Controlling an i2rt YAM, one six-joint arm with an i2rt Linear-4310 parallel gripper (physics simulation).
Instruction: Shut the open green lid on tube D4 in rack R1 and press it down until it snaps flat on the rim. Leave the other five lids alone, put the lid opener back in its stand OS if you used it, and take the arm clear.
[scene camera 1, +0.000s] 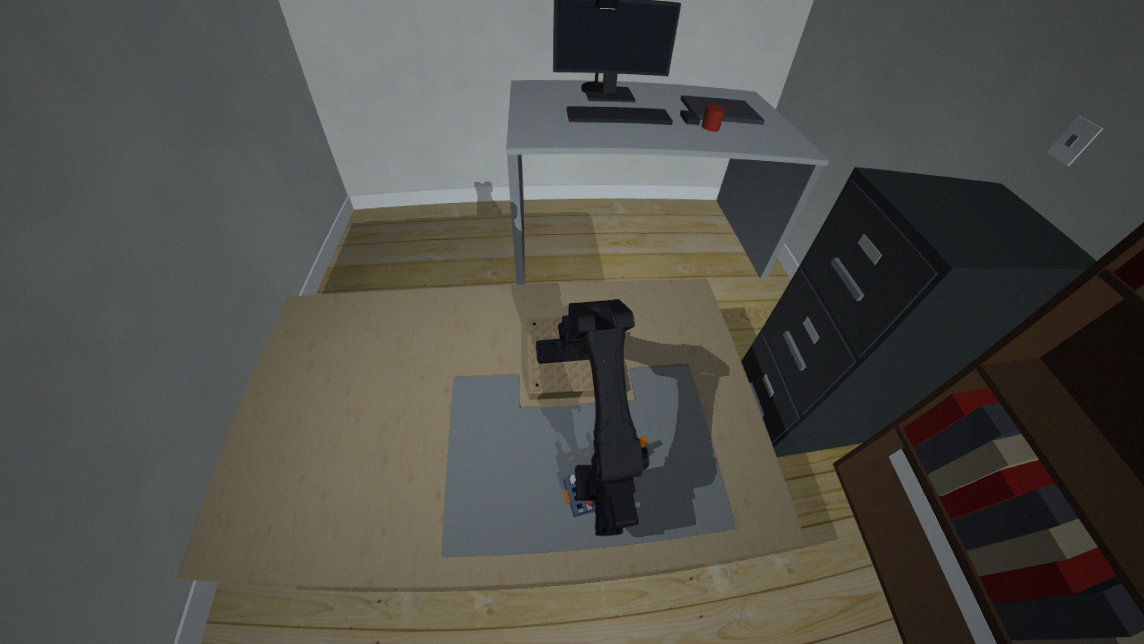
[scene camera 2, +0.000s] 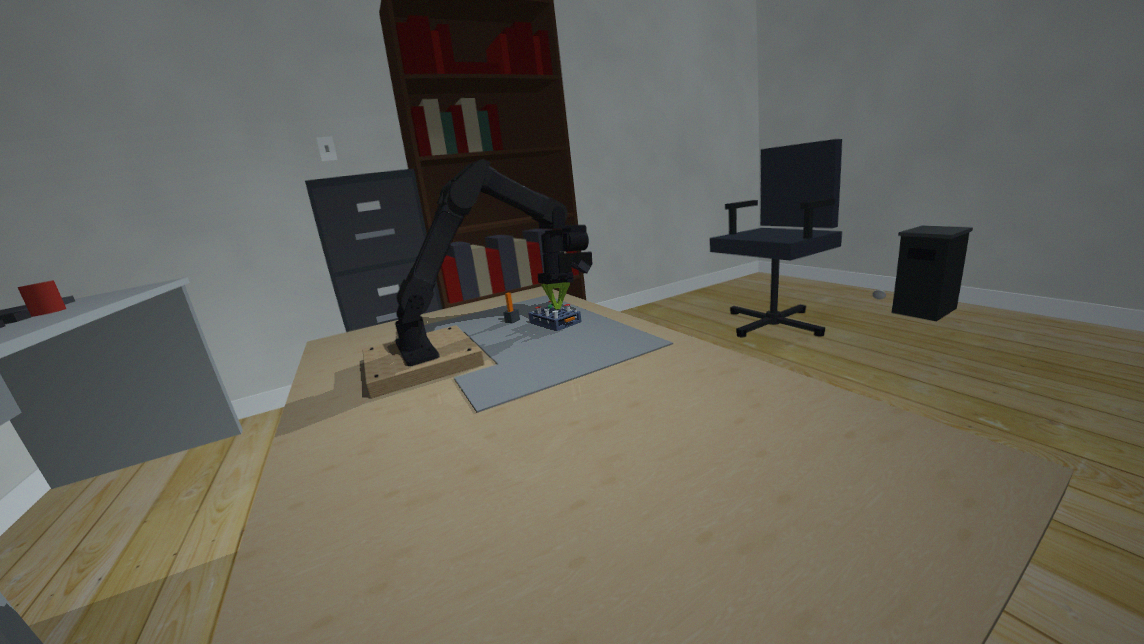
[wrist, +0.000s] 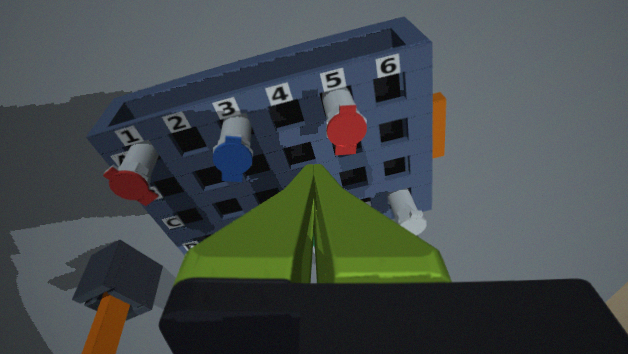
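Pixels of known places: gripper, fingertip midpoint: (scene camera 2: 557, 309) (wrist: 314, 178); arm's base, origin of the base link: (scene camera 1: 573, 350) (scene camera 2: 416, 349).
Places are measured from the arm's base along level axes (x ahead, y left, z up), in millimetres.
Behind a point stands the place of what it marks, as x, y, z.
The blue rack R1 (scene camera 1: 583, 512) {422, -32, -24} (scene camera 2: 544, 323) {340, -3, -24} (wrist: 421, 107) {404, -53, -2} stands on the grey mat. My gripper (scene camera 2: 557, 307) {383, -9, 7} (wrist: 314, 178) {383, -9, 7} is shut and empty, green fingertips pointing down at the rack around column 4. Tube D4 and its green lid are hidden behind the fingers in the wrist view, so the lid's state cannot be told. A red lid (wrist: 131, 186) {398, 54, 16} at A1, a blue lid (wrist: 232, 157) {405, 17, 16} at A3, a red lid (wrist: 346, 129) {410, -21, 16} at A5 and a white lid (wrist: 413, 224) {357, -49, 16} at D6 show. The orange lid opener (scene camera 1: 643, 441) {300, 117, 50} (scene camera 2: 509, 301) {294, 113, 29} (wrist: 107, 320) {300, 116, 12} stands in its dark stand (scene camera 2: 511, 316) {287, 99, -12} (wrist: 118, 267) {313, 112, -15}.
An orange block (scene camera 1: 567, 496) {386, -63, -9} (scene camera 2: 569, 320) {383, -69, -13} (wrist: 439, 125) {390, -65, -9} is on the rack's side. The grey mat (scene camera 1: 488, 480) {325, -238, -32} (scene camera 2: 560, 364) {245, -260, -32} lies on the wooden table (scene camera 1: 320, 440) {199, -670, -36} (scene camera 2: 640, 496) {129, -657, -35}. The arm's wooden base (scene camera 1: 560, 392) {123, -49, -6} (scene camera 2: 424, 376) {-10, -125, -22} stands beside the mat.
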